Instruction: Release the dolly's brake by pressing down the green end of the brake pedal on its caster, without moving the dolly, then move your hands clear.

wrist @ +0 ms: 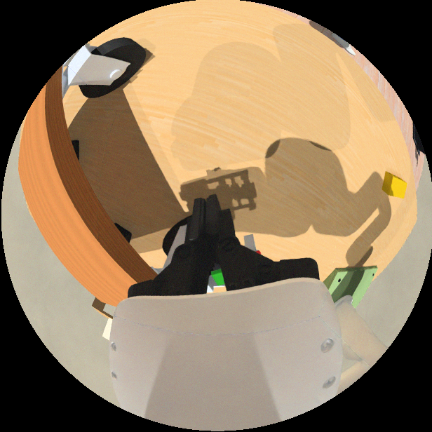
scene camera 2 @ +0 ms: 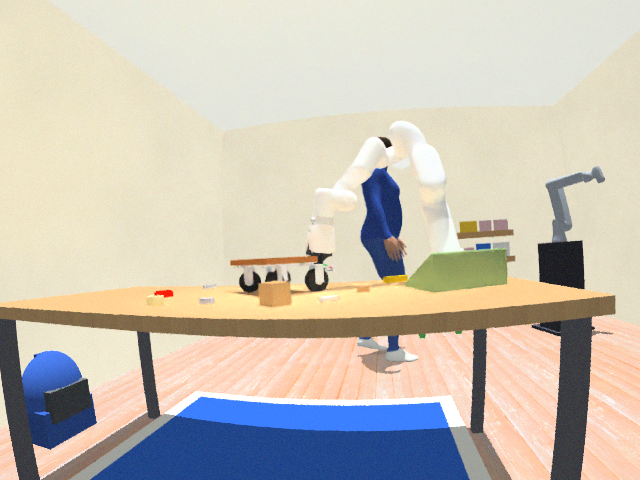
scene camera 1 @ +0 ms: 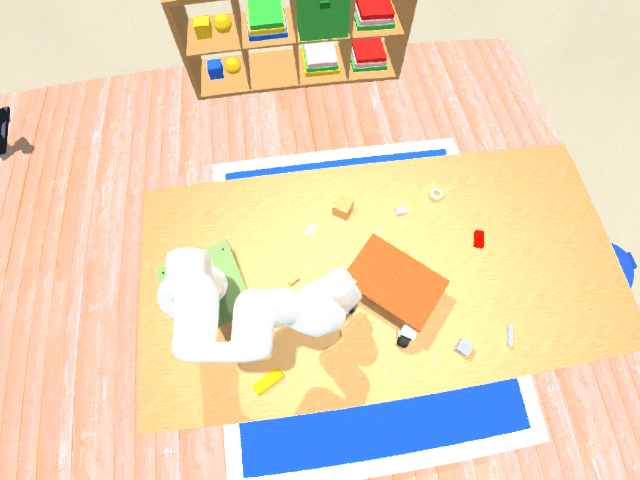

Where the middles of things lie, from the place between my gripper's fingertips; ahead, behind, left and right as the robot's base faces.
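Scene:
There is the dolly (scene camera 1: 402, 286), and my hand is 20 mm to the right of it, 140 mm short of it and 10 mm above it. The wooden cube (scene camera 2: 271, 294) is 110 mm ahead of my hand, 390 mm to the left of it and 40 mm below it.

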